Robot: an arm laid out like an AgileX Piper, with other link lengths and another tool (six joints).
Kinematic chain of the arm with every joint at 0, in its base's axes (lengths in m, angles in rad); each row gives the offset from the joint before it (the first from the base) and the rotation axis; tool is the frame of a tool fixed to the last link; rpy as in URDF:
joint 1: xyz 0 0 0.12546 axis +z
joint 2: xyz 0 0 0 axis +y
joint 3: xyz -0.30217 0 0.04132 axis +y
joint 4: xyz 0.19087 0 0.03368 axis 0.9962 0 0.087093
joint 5: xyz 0 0 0 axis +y
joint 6: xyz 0.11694 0 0.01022 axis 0.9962 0 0.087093
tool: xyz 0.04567 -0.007 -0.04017 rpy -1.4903 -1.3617 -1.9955
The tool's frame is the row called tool.
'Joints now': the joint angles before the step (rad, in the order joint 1, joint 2, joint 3, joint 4, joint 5, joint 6). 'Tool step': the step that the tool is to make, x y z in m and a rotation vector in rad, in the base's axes. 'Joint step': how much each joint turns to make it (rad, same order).
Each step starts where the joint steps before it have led.
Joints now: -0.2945, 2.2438, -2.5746, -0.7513, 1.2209, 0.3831
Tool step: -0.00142, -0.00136, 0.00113, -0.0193, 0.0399, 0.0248
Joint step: 0.0000, 0.0001, -0.0003, 0.0001, 0.0002, -0.0509
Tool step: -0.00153, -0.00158, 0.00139, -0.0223, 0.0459, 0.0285
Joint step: 0.0001, 0.0000, 0.0000, -0.0001, 0.0000, -0.0584
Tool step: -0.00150, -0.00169, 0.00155, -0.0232, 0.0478, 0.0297
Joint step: 0.0000, -0.0002, 0.0005, -0.0001, -0.0003, -0.0607
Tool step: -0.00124, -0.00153, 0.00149, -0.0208, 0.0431, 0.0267
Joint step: -0.0001, 0.0001, -0.0003, 0.0001, 0.0002, -0.0550
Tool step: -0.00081, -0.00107, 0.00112, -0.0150, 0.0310, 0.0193
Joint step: 0.0000, 0.0000, 0.0001, 0.0000, 0.0000, -0.0394
